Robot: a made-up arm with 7 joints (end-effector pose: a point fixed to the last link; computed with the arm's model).
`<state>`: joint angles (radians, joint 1 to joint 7).
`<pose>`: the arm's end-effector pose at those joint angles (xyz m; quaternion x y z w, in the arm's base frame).
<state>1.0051 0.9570 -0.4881 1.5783 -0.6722 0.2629 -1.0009</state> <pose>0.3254 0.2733 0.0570 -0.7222 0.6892 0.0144 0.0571</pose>
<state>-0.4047 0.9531 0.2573 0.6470 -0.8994 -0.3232 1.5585</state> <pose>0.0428 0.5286 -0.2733 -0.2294 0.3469 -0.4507 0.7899</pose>
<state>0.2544 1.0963 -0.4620 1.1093 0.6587 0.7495 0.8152</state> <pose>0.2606 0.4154 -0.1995 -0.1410 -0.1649 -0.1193 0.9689</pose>
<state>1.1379 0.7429 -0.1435 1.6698 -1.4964 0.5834 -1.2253</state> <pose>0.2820 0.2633 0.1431 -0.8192 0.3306 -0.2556 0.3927</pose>
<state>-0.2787 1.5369 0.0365 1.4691 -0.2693 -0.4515 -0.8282</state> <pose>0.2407 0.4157 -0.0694 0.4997 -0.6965 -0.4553 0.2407</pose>
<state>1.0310 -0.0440 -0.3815 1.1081 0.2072 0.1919 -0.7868</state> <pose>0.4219 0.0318 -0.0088 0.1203 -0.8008 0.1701 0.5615</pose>
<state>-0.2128 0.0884 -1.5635 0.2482 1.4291 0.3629 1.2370</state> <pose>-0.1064 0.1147 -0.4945 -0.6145 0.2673 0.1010 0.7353</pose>
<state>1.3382 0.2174 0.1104 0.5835 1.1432 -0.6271 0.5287</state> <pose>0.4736 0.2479 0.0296 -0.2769 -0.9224 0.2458 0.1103</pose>
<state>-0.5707 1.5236 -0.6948 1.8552 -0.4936 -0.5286 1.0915</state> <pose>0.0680 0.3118 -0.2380 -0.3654 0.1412 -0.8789 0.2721</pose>
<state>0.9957 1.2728 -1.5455 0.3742 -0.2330 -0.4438 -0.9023</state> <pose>0.1965 0.5758 -0.1246 0.6931 -0.3700 -0.4867 0.3819</pose>
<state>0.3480 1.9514 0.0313 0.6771 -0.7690 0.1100 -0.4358</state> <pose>0.0892 0.5521 0.2168 0.9458 0.0079 -0.2583 0.1966</pose>
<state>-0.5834 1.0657 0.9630 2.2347 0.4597 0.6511 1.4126</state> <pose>0.1458 0.3007 0.0151 -0.1476 -0.3604 -0.5488 0.7397</pose>
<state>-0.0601 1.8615 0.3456 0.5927 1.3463 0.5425 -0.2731</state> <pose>0.1430 0.5658 0.1713 0.4495 -0.5005 0.3889 0.6295</pose>
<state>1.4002 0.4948 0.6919 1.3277 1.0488 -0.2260 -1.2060</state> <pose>0.2353 0.4207 0.1506 0.2868 0.5155 -0.8073 0.0181</pose>
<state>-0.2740 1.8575 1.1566 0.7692 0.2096 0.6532 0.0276</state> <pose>0.1432 0.5078 0.2486 0.6426 -0.4696 0.2028 0.5704</pose>
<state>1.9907 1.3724 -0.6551 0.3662 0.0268 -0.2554 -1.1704</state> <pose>0.1088 0.6048 0.1269 -0.7246 0.4441 -0.5267 0.0197</pose>
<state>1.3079 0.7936 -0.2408 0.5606 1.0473 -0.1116 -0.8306</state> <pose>0.3751 0.4457 0.0338 0.1845 -0.6369 0.6337 0.3986</pose>
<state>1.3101 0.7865 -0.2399 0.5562 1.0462 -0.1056 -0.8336</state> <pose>0.3771 0.4438 0.0332 0.1831 -0.6336 0.6345 0.4031</pose>
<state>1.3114 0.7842 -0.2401 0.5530 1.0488 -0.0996 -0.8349</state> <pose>0.3777 0.4434 0.0328 0.1820 -0.6308 0.6354 0.4065</pose>
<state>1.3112 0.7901 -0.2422 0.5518 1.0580 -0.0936 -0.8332</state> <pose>0.3761 0.4454 0.0328 0.1809 -0.6287 0.6367 0.4082</pose>
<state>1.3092 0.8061 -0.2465 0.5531 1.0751 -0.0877 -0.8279</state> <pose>0.3717 0.4505 0.0334 0.1800 -0.6275 0.6386 0.4075</pose>
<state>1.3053 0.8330 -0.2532 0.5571 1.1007 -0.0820 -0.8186</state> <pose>0.3640 0.4587 0.0347 0.1792 -0.6275 0.6408 0.4044</pose>
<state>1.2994 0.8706 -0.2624 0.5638 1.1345 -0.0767 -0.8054</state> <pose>0.3530 0.4697 0.0368 0.1788 -0.6288 0.6432 0.3986</pose>
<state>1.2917 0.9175 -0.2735 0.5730 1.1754 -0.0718 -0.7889</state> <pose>0.3389 0.4826 0.0397 0.1785 -0.6316 0.6455 0.3906</pose>
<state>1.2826 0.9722 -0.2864 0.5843 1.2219 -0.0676 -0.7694</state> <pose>0.3219 0.4967 0.0436 0.1787 -0.6358 0.6473 0.3806</pose>
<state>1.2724 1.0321 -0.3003 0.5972 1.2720 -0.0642 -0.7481</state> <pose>0.3029 0.5108 0.0485 0.1792 -0.6414 0.6483 0.3691</pose>
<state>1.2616 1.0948 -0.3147 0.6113 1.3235 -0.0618 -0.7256</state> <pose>0.2824 0.5242 0.0541 0.1803 -0.6482 0.6481 0.3567</pose>
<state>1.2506 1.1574 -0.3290 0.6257 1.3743 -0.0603 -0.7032</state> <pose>0.2617 0.5362 0.0604 0.1818 -0.6557 0.6469 0.3442</pose>
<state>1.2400 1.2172 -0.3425 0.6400 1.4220 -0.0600 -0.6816</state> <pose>0.2416 0.5462 0.0669 0.1837 -0.6636 0.6446 0.3321</pose>
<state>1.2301 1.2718 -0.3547 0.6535 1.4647 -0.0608 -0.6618</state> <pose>0.2231 0.5541 0.0733 0.1860 -0.6715 0.6415 0.3208</pose>
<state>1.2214 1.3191 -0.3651 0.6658 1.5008 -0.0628 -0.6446</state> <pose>0.2071 0.5600 0.0793 0.1885 -0.6789 0.6380 0.3108</pose>
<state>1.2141 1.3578 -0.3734 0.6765 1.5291 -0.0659 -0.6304</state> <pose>0.1940 0.5641 0.0845 0.1911 -0.6855 0.6342 0.3022</pose>
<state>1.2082 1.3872 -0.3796 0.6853 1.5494 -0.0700 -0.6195</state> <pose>0.1842 0.5667 0.0886 0.1938 -0.6912 0.6306 0.2952</pose>
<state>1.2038 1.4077 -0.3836 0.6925 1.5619 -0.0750 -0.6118</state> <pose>0.1775 0.5682 0.0916 0.1963 -0.6958 0.6272 0.2897</pose>
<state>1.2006 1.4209 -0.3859 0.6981 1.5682 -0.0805 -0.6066</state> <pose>0.1733 0.5689 0.0937 0.1987 -0.6996 0.6242 0.2853</pose>
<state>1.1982 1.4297 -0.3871 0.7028 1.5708 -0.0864 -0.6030</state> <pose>0.1706 0.5692 0.0953 0.2010 -0.7029 0.6215 0.2816</pose>
